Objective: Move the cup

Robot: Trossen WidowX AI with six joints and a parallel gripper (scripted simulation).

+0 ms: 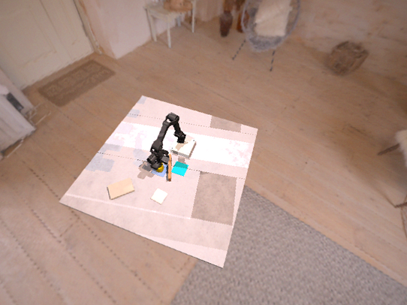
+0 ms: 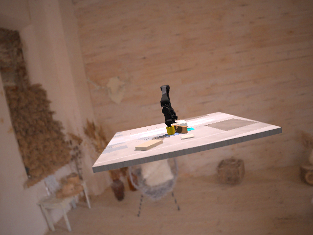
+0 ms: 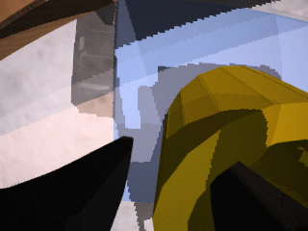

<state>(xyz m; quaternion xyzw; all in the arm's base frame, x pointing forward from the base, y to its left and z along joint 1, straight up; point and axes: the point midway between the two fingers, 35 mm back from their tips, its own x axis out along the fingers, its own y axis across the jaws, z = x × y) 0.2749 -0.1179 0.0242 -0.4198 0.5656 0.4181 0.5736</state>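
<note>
Right now the purple marble is 40 mm ahead of my gripper tip, 10 mm to the left of it and 20 mm below it. From my gripper tip the other things lie so: yellow cup: 20 mm ahead, 10 mm to the right; then blue pad: 30 mm ahead, 50 mm below; then red marble: 40 mm ahead, 20 mm below.
</note>
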